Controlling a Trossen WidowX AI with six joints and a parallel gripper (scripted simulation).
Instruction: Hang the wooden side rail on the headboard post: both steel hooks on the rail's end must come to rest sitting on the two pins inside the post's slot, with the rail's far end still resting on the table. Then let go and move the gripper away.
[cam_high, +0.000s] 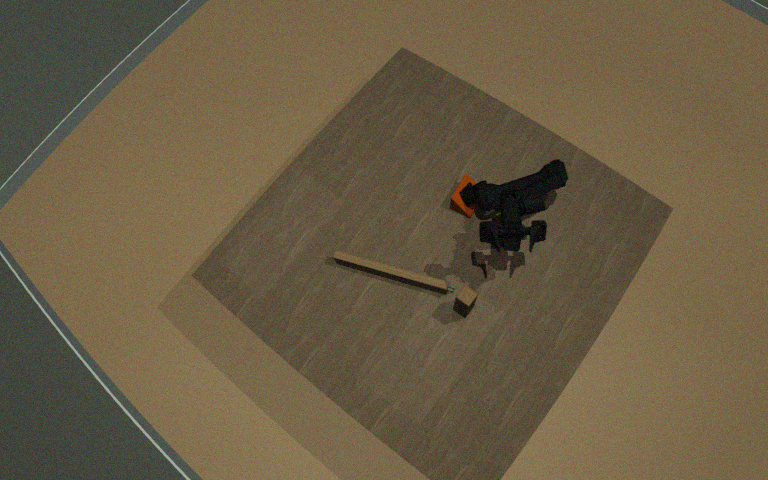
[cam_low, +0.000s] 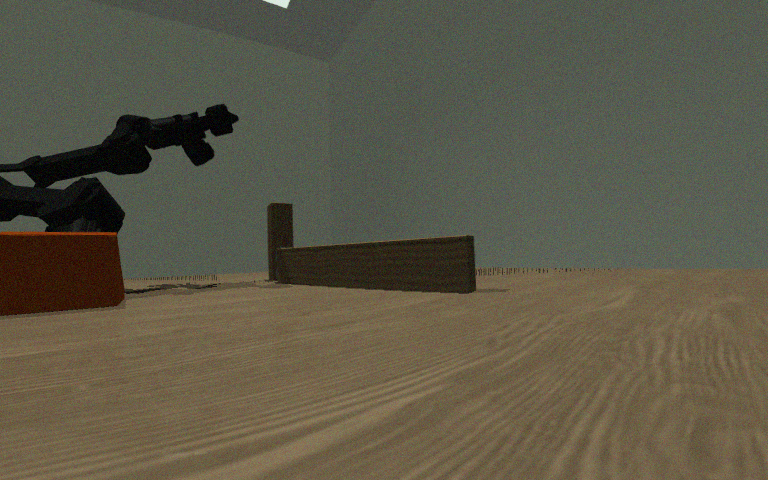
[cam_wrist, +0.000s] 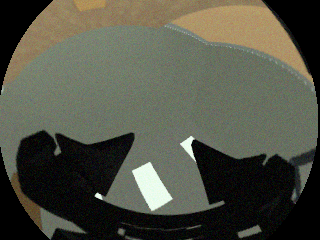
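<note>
Right now the headboard post is 31 cm below my gripper tip, 13 cm ahead of it and 5 cm to the right of it.
</note>
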